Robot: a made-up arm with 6 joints.
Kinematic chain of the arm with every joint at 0, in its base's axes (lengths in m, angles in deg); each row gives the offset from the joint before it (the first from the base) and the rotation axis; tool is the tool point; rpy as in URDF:
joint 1: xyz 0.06 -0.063 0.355 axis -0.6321 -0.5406 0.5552
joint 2: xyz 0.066 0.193 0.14 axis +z
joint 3: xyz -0.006 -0.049 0 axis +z
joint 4: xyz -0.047 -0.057 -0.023 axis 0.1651 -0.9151 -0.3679
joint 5: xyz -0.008 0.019 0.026 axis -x
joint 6: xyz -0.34 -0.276 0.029 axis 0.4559 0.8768 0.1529
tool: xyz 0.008 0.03 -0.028 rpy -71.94 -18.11 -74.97
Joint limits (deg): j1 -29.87..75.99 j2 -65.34..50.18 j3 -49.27..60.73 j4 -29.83..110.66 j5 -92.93..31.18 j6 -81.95..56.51
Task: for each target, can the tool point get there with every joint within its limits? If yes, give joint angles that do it. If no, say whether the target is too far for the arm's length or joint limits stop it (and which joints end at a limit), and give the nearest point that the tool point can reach.
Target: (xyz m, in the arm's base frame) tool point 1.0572 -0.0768 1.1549
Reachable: no: too far | nearest point 0.5347 -0.0786 0.7531 | short by 0.659 m
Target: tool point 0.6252 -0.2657 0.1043
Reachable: no: joint limits stop it (at a limit: joint 1, joint 2, joint 3, joint 6) | nearest point 0.4919 -0.2548 0.2066 | short by 0.168 m
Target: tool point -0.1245 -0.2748 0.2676
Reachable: yes | joints -6.36 -10.79 51.44 47.53 18.69 21.37
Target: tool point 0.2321 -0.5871 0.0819
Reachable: no: joint limits stop it (at a limit: joint 1, joint 3, joint 6) | nearest point 0.2281 -0.4072 0.2107 | short by 0.221 m
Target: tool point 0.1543 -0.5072 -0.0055
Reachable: no: joint limits stop it (at a limit: joint 1, joint 3, joint 6) | nearest point 0.1740 -0.3546 0.1529 | short by 0.221 m
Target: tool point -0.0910 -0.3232 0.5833
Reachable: yes | joints 34.36 -6.68 35.26 3.30 11.41 26.11
